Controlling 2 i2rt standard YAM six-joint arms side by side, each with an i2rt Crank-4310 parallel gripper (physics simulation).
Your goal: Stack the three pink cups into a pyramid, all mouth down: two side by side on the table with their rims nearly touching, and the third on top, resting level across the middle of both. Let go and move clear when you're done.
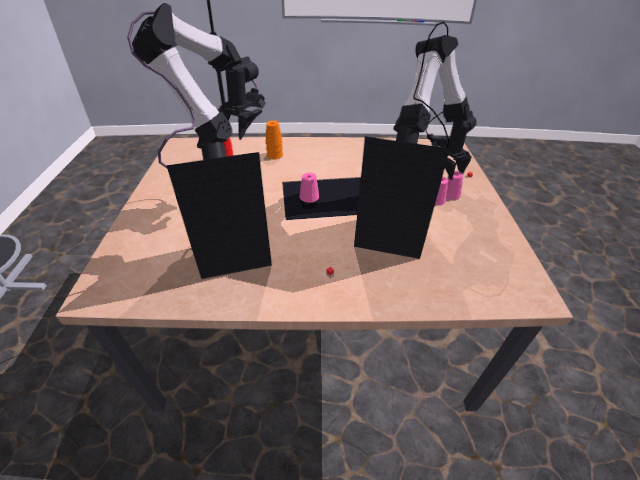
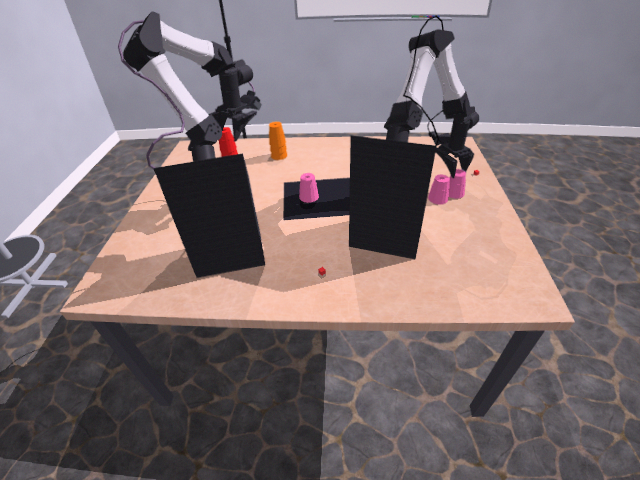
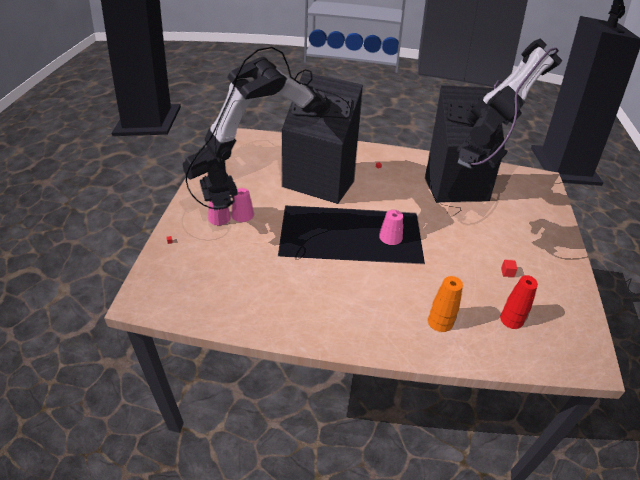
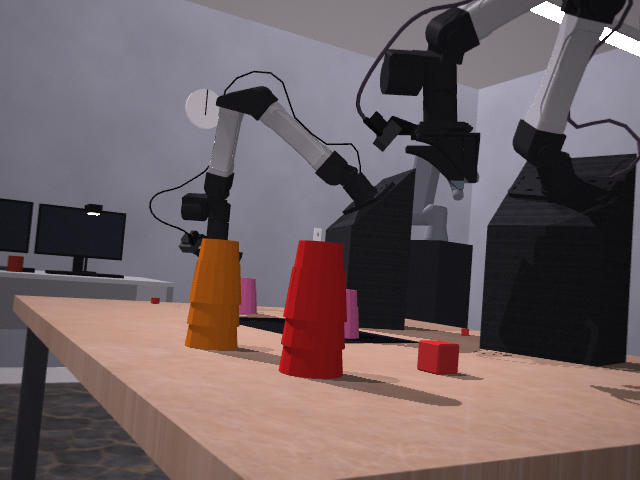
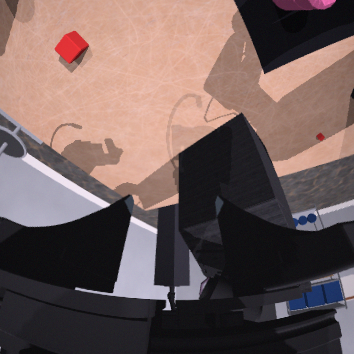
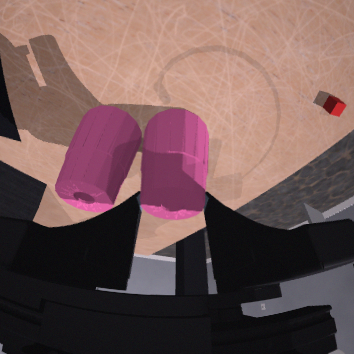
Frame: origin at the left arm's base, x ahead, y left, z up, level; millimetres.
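Where they show: left gripper, fingertip midpoint: [image 1: 231, 137] [image 2: 227, 139] [image 3: 483, 164] [image 4: 466, 186] [image 5: 174, 197]; right gripper, fingertip midpoint: [image 1: 455, 177] [image 2: 458, 175] [image 6: 172, 193]; left arm's base, link origin: [image 3: 473, 116] [image 4: 561, 189]; right arm's base, link origin: [image 3: 321, 106] [image 4: 368, 200].
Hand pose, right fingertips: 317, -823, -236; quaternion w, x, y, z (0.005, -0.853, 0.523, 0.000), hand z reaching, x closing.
Things, the pixels of their top centre, and the offset from my right fingertips, as dx, dy, dz. Level surfaces: height alone.
- second pink cup, top centre: [image 6: 78, 196] [image 4: 246, 278] [image 3: 242, 192] [image 2: 441, 178] [image 1: 439, 180] -32, +77, +10
- third pink cup, top centre: [image 4: 345, 289] [image 3: 396, 214] [image 1: 308, 176] [image 2: 306, 177] -2, +576, +10
- black mat, surface height: dz -82
- orange cup stack, top centre: [image 4: 217, 239] [image 3: 452, 284] [image 1: 272, 122] [image 2: 275, 123] +343, +722, +75
- red cup stack, top centre: [image 4: 324, 242] [image 3: 528, 280] [image 2: 223, 130] +300, +946, +75
- red cube, top centre: [image 4: 439, 342] [image 5: 66, 49] [image 3: 511, 263] +110, +958, -42
One pink cup [image 1: 454, 187] [image 2: 457, 186] [image 3: 219, 214] [image 6: 175, 165] stands mouth down at table level. My right gripper [image 2: 459, 172] [image 6: 172, 193] is shut on its narrow upper end. A second pink cup [image 2: 439, 190] [image 3: 242, 205] [image 6: 98, 155] stands mouth down close beside it, with a small gap between them. The third pink cup [image 1: 309, 188] [image 2: 308, 188] [image 3: 391, 227] [image 4: 351, 314] stands mouth down on the black mat [image 1: 336, 207] [image 3: 320, 232]. My left gripper [image 5: 174, 197] is open and empty, high above the table.
An orange cup stack [image 3: 444, 304] [image 4: 212, 294] and a red cup stack [image 3: 518, 303] [image 4: 314, 310] stand near a red cube [image 3: 509, 268] [image 4: 437, 356]. Two black arm pedestals [image 3: 317, 165] [image 3: 462, 178] rise from the table. Small red cubes [image 3: 169, 239] [image 3: 378, 165] lie apart.
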